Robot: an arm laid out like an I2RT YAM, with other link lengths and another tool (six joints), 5 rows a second.
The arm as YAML. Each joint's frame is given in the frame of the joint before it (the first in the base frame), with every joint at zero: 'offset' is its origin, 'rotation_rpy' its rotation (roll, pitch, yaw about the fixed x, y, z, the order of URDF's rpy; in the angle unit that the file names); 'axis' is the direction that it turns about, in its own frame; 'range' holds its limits. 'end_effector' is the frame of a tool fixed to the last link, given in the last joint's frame.
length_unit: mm
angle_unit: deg
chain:
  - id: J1
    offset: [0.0, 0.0, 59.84]
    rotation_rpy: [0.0, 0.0, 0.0]
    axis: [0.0, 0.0, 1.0]
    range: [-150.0, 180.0]
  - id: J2
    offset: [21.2, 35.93, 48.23]
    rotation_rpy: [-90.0, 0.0, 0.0]
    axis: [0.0, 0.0, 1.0]
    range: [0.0, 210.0]
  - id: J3
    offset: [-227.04, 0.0, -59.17]
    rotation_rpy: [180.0, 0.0, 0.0]
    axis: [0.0, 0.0, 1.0]
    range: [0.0, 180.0]
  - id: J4
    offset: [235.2, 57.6, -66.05]
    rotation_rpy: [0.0, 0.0, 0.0]
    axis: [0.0, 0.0, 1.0]
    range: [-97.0, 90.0]
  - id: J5
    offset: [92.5, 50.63, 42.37]
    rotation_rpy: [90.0, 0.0, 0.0]
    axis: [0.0, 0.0, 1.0]
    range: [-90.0, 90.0]
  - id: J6
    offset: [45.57, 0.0, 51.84]
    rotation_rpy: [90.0, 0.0, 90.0]
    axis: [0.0, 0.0, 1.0]
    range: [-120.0, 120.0]
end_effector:
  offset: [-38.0, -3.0, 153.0]
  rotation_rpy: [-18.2, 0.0, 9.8]
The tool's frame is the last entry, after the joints.
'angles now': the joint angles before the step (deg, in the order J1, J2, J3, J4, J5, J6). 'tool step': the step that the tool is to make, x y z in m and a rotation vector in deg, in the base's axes. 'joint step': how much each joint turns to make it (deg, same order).
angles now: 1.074, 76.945, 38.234, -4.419, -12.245, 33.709
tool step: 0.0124, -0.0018, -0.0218, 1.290, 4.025, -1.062
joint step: -0.418, 7.760, 4.107, -0.040, -0.499, 1.445
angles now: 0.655, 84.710, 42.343, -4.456, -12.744, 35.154
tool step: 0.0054, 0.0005, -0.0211, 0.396, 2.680, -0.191
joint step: 0.000, 5.504, 1.885, 1.040, -0.190, 0.438
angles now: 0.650, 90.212, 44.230, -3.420, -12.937, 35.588
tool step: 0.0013, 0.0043, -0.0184, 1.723, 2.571, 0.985
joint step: -0.385, 4.818, 1.630, 0.642, -2.217, 0.046
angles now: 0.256, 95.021, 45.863, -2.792, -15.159, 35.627
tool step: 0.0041, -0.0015, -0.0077, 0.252, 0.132, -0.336
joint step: -0.252, 2.274, 0.301, 1.902, -0.147, 0.230
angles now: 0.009, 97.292, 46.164, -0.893, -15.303, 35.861
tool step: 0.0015, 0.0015, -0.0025, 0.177, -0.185, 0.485
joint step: -0.004, 0.962, 0.133, 0.937, -0.441, -0.287
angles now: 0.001, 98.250, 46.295, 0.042, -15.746, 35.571
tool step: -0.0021, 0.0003, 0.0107, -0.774, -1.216, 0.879
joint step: -0.002, -2.522, -0.475, -1.160, 0.057, -1.217
